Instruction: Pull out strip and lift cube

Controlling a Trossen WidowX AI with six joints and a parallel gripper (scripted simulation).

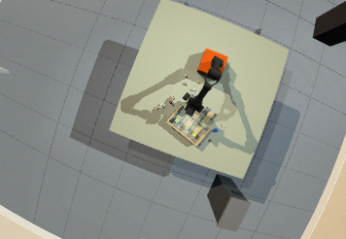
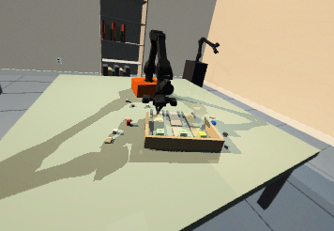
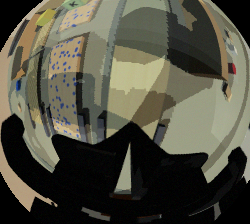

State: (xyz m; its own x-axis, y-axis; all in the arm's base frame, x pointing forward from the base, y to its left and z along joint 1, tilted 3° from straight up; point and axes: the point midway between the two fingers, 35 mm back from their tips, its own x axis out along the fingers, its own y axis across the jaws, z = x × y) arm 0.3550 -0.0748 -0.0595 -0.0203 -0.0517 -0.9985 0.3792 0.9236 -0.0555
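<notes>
The tan strip lies 80 mm ahead of my gripper tip and 30 mm to the right of it.
</notes>
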